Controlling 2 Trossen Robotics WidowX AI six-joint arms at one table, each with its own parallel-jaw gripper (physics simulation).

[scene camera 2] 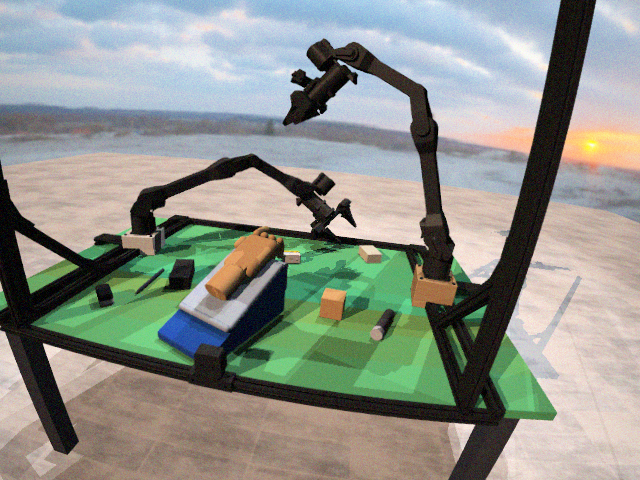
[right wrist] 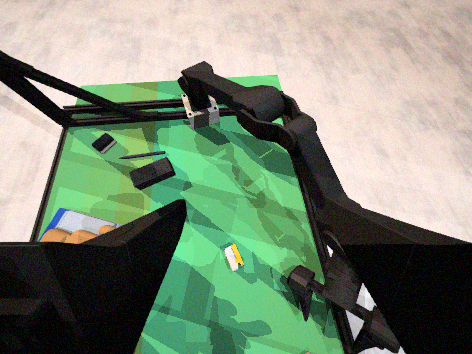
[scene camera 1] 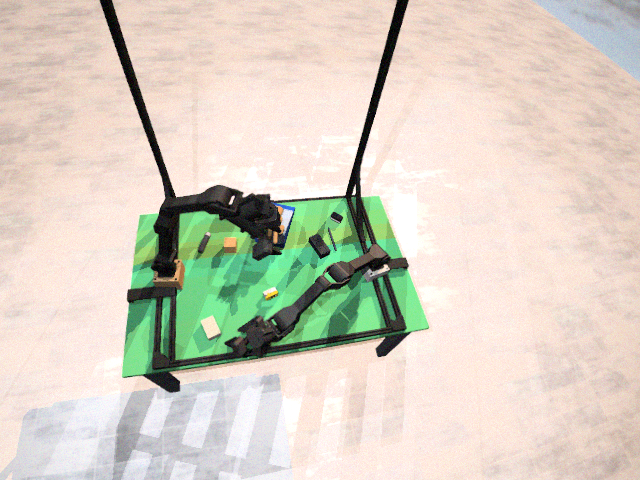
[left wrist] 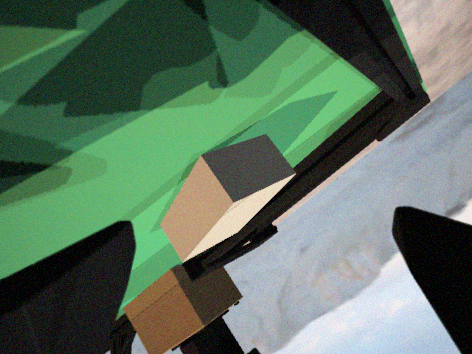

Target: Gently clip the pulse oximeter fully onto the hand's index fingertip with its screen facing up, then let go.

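Where they show: left gripper, fingertip midpoint: [scene camera 2: 348, 234] [right wrist: 327, 335] [scene camera 1: 231, 336] [left wrist: 264, 227]; right gripper, fingertip midpoint: [scene camera 2: 289, 124] [right wrist: 255, 205] [scene camera 1: 280, 242]; left arm's base at its link origin: [scene camera 2: 143, 231] [right wrist: 199, 102] [scene camera 1: 374, 263]; right arm's base at its link origin: [scene camera 2: 435, 274] [scene camera 1: 167, 270] [left wrist: 200, 327].
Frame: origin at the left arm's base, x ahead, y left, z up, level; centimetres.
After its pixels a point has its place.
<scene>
The pulse oximeter, a small white-and-yellow block [scene camera 1: 269, 293] @(x 47.8, y -3.7, z -2.6 cm) [scene camera 2: 292, 256] @(x 47.5, y -5.8, z -3.4 cm) [right wrist: 233, 257] @(x 47.2, y -4.3, z -2.8 cm), lies on the green table, apart from both grippers. The orange-tan hand [scene camera 2: 250, 255] @(x 37.6, y -33.3, z 8.2 cm) [right wrist: 82, 235] @(x 33.9, y -30.6, z 8.1 cm) rests on a sloped grey-and-blue wedge [scene camera 2: 258, 310] @(x 39.9, y -40.0, z -0.9 cm) [right wrist: 56, 220] @(x 24.3, y -44.3, z -3.2 cm), fingers at its high end. The right arm partly covers the hand in scene camera 1. My left gripper [scene camera 1: 236, 342] @(x 67.2, y 9.0, z -0.6 cm) [scene camera 2: 345, 232] @(x 67.2, y 9.0, z -0.6 cm) [left wrist: 264, 227] @(x 67.2, y 9.0, z -0.6 cm) is open and empty, low near the table edge beyond the oximeter. My right gripper [scene camera 2: 286, 122] @(x 44.1, y -2.6, z 34.9 cm) [right wrist: 255, 205] @(x 44.1, y -2.6, z 34.9 cm) is open and empty, high above the table.
A cream block [scene camera 1: 210, 327] @(x 73.7, y 2.0, z -2.9 cm) [scene camera 2: 370, 253] @(x 72.8, y -1.7, z -2.9 cm) [left wrist: 230, 200] @(x 70.6, y 5.2, z -3.1 cm) lies near the left gripper. An orange cube [scene camera 1: 230, 244] @(x 56.5, y -31.1, z -0.9 cm) [scene camera 2: 332, 303] @(x 55.8, y -34.8, z -1.8 cm) and a grey cylinder [scene camera 1: 204, 242] @(x 66.9, y -37.6, z -3.4 cm) [scene camera 2: 382, 324] @(x 66.0, y -40.5, z -3.3 cm) lie to one side; a black box [scene camera 1: 319, 245] @(x 18.7, y -18.5, z -2.5 cm) [scene camera 2: 181, 273] @(x 19.0, y -22.4, z -2.5 cm), a dark pen [scene camera 2: 149, 281] @(x 10.4, y -22.6, z -5.2 cm) and a small black block [scene camera 2: 104, 295] @(x 4.6, y -34.3, z -3.0 cm) to the other.
</scene>
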